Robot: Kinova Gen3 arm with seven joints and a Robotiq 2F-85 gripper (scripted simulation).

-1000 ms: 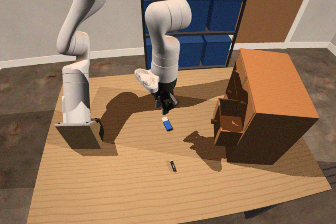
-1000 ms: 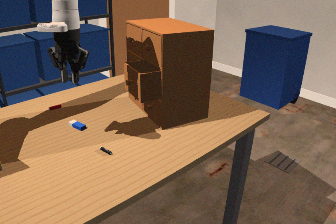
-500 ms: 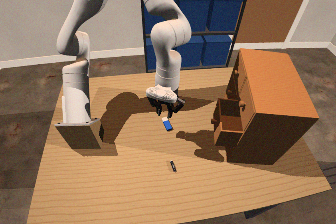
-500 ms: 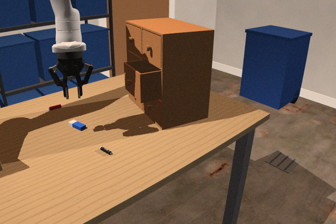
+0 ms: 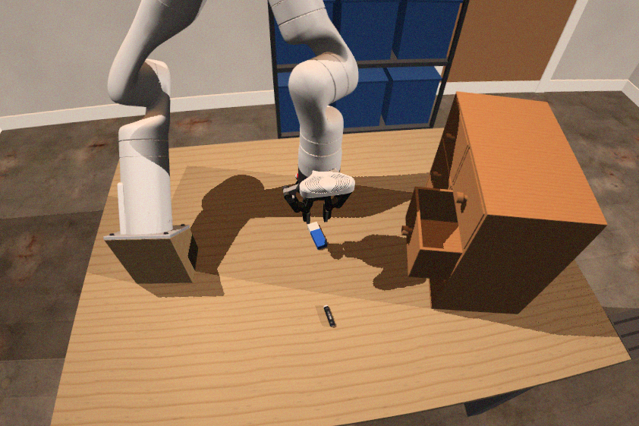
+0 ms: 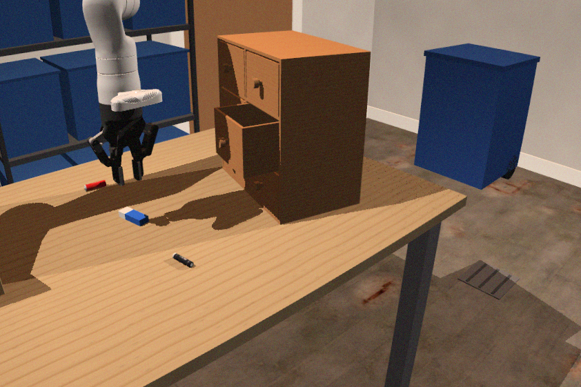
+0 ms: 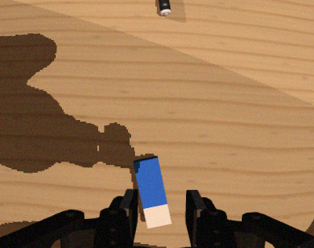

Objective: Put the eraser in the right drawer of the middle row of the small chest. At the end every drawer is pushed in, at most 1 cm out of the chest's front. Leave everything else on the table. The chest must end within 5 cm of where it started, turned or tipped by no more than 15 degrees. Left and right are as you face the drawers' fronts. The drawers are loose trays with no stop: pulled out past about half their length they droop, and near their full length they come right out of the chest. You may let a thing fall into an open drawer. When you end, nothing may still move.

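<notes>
My hand is 100 mm above the eraser and 20 mm to the right of it. Round my hand: small black cylinder: 180 mm to the right, 100 mm below; then red cylinder: 200 mm to the left, 100 mm below, 10 mm ahead.
</notes>
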